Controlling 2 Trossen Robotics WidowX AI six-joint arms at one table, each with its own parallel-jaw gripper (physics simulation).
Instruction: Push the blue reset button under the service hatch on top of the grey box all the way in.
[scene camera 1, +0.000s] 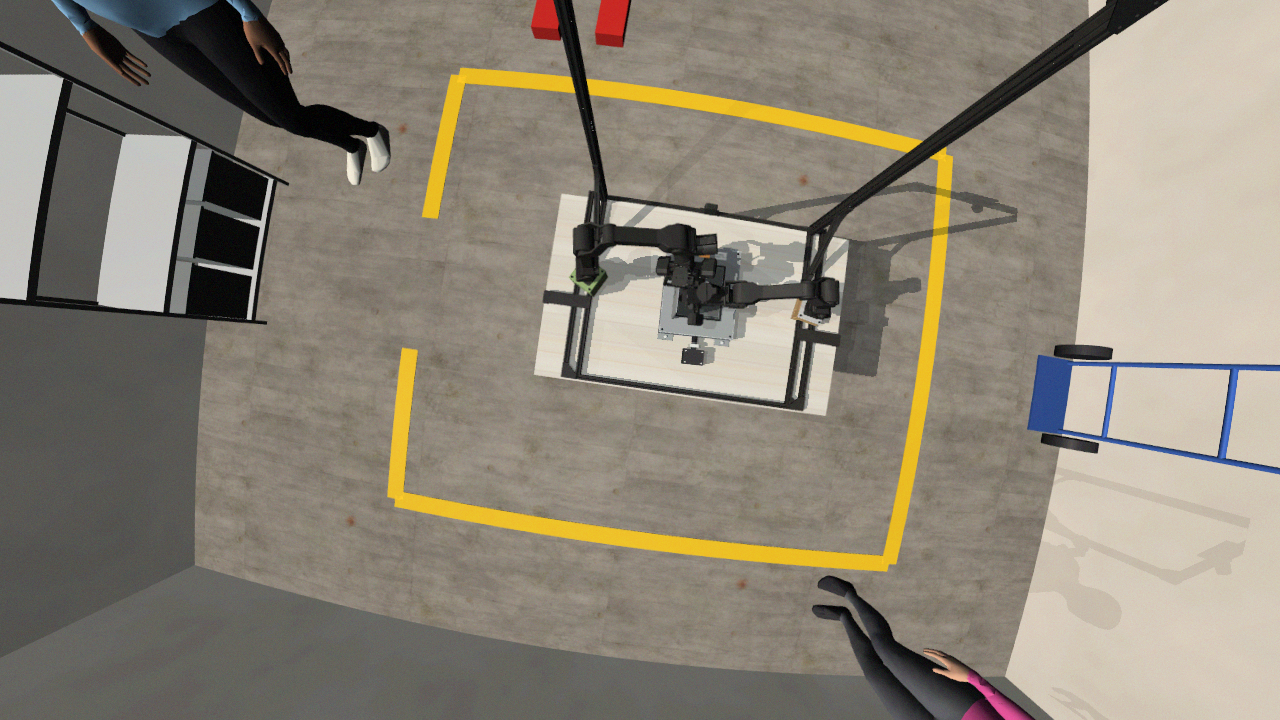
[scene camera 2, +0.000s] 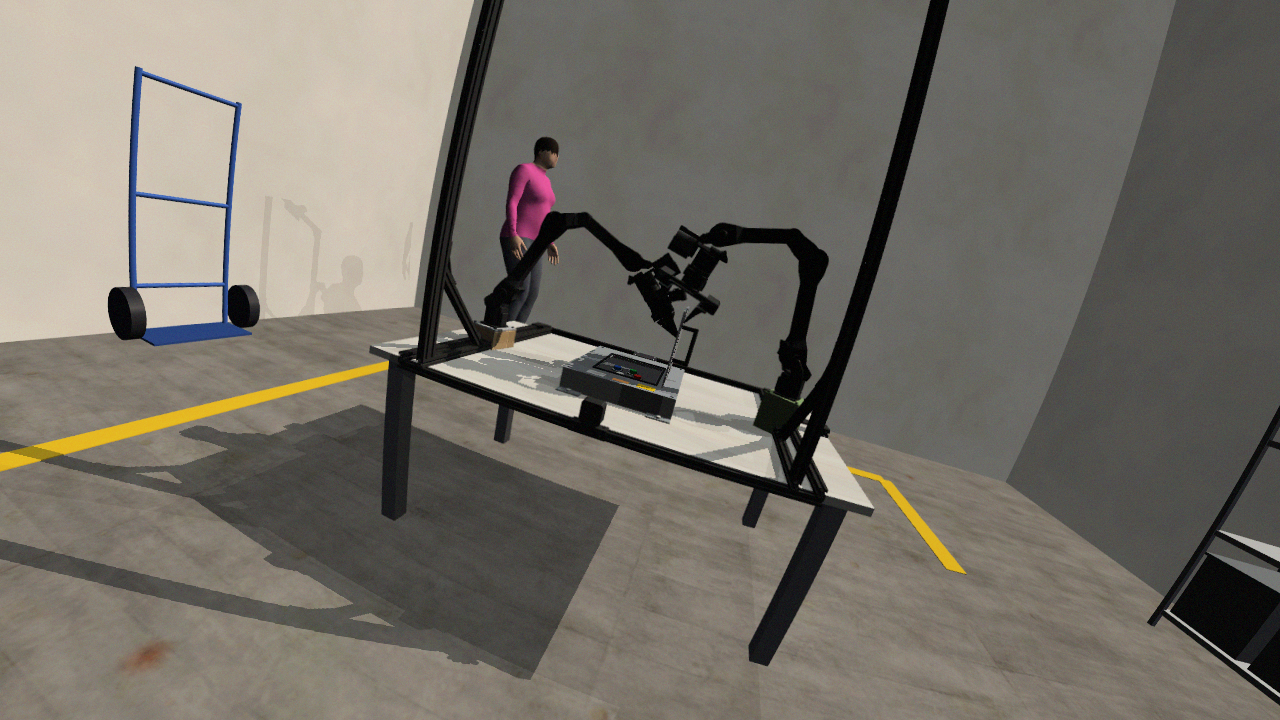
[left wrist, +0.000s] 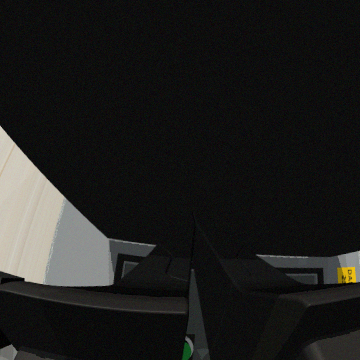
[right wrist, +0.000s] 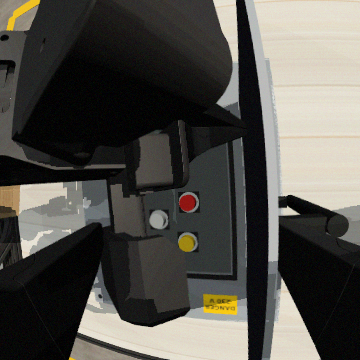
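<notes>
The grey box (scene camera 1: 666, 328) (scene camera 2: 617, 391) (left wrist: 82, 242) lies on the table. Its hatch (scene camera 2: 677, 353) (left wrist: 180, 100) (right wrist: 257, 200) stands open, about upright. The blue button (scene camera 2: 617, 368) shows tiny in scene camera 2; it is hidden in the right wrist view, where red (right wrist: 187, 202), white (right wrist: 158, 219) and yellow (right wrist: 186, 243) buttons show. A green button (left wrist: 187, 351) shows partly in the left wrist view. My left gripper (scene camera 2: 674, 333) (left wrist: 190, 220) (right wrist: 242, 130) is shut and empty, its tip at the hatch's inner face. My right gripper (right wrist: 184, 228) is open, its fingers wide on either side of the hatch, above it.
A black handle (right wrist: 337, 225) sticks out from the hatch's outer face. A yellow warning label (right wrist: 220, 304) (left wrist: 346, 275) is on the box. The two arms are close together above the box. Black frame posts (scene camera 2: 458, 179) (scene camera 2: 895, 197) rise from the table (scene camera 2: 845, 488). A person (scene camera 2: 532, 201) stands behind.
</notes>
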